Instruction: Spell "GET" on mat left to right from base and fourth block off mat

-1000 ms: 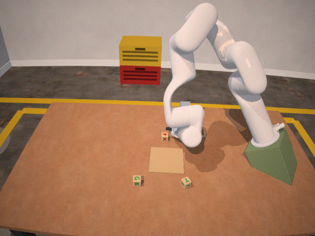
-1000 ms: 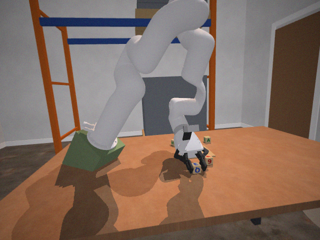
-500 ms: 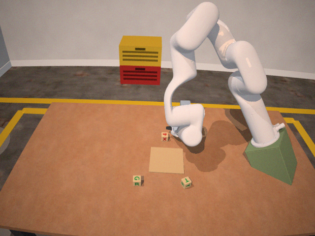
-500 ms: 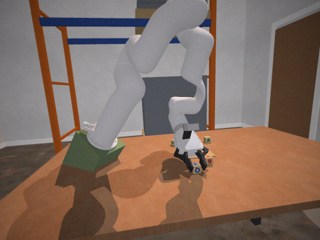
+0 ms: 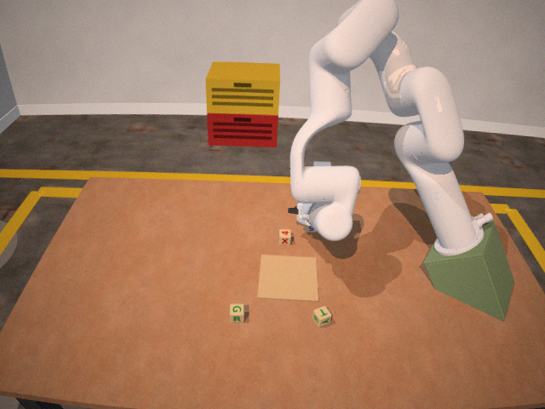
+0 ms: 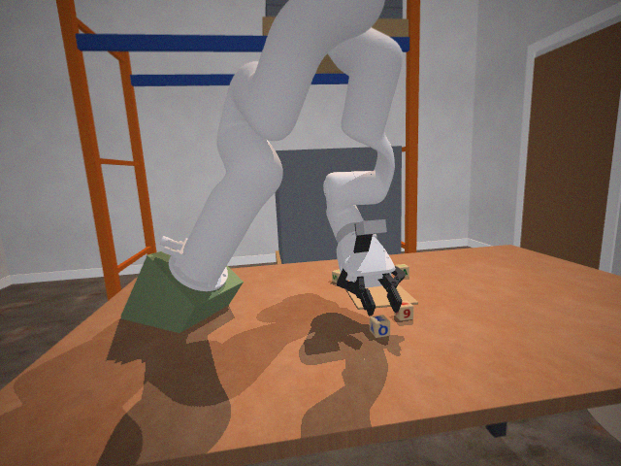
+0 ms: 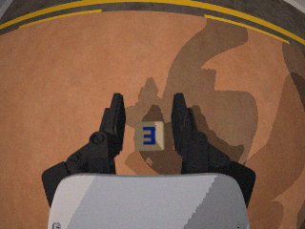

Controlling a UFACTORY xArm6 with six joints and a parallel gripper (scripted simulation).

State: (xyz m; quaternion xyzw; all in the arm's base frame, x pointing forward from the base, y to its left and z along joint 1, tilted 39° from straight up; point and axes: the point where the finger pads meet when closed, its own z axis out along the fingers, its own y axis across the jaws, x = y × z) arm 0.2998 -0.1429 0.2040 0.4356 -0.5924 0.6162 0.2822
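The e block is 5 cm below my hand and 1 cm to the left of it. Also, from my hand: tan mat 18 cm to the left, 9 cm ahead, 7 cm below; t block 31 cm to the left, 5 cm below, 4 cm ahead; red-lettered block 8 cm ahead, 5 cm to the left, 5 cm below.
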